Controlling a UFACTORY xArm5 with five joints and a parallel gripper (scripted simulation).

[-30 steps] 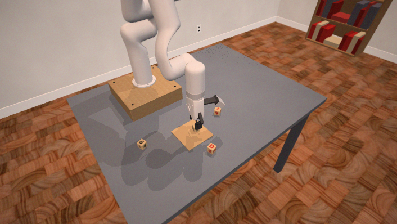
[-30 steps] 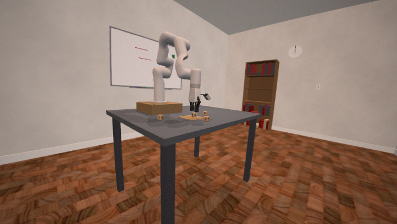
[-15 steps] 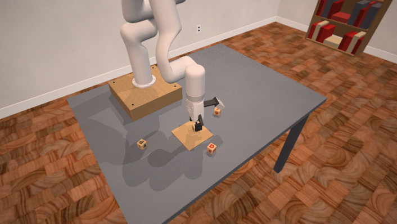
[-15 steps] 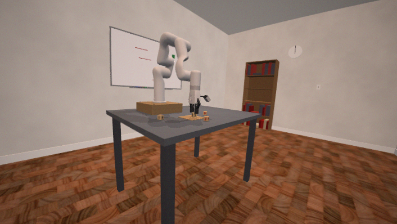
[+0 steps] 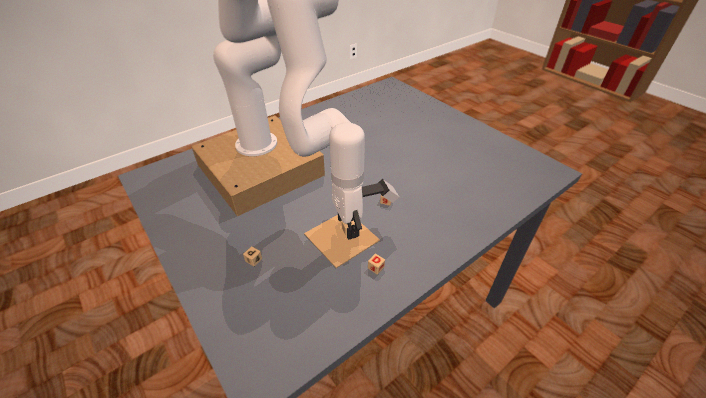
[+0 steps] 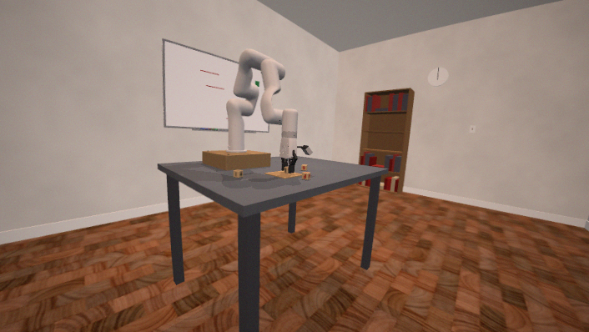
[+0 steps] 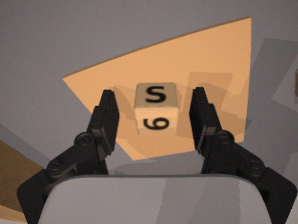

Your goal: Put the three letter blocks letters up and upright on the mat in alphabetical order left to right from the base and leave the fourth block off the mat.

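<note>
The tan mat lies 10 mm ahead of my hand, 30 mm to the right of it and 20 mm below it. The rest, counted from my hand: wooden block (140 mm ahead, 10 mm to the right, 10 mm below).
</note>
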